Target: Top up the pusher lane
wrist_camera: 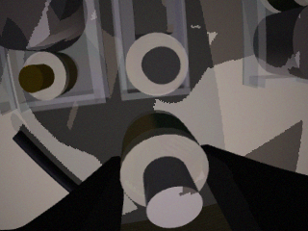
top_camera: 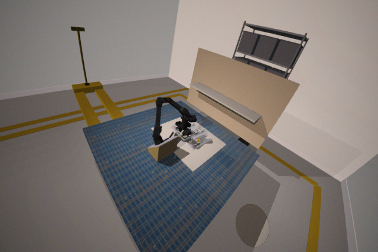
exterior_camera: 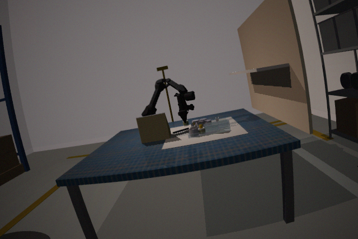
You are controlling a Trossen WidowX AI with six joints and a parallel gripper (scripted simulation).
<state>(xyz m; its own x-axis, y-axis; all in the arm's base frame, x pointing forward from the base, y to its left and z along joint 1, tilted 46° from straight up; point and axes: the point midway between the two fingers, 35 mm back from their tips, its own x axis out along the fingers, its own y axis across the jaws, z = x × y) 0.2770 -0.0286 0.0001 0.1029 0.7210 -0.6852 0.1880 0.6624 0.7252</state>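
Right now the white mat is 11 cm ahead of my gripper tip, 8 cm below it and 3 cm to the right of it. From my gripper tip the other things lie so: shelf: 55 cm ahead, 29 cm above, 8 cm to the right; then clear lane unit: 19 cm ahead, 7 cm to the right, 6 cm below; then brown wall board: 66 cm ahead, 32 cm above, 9 cm to the right.
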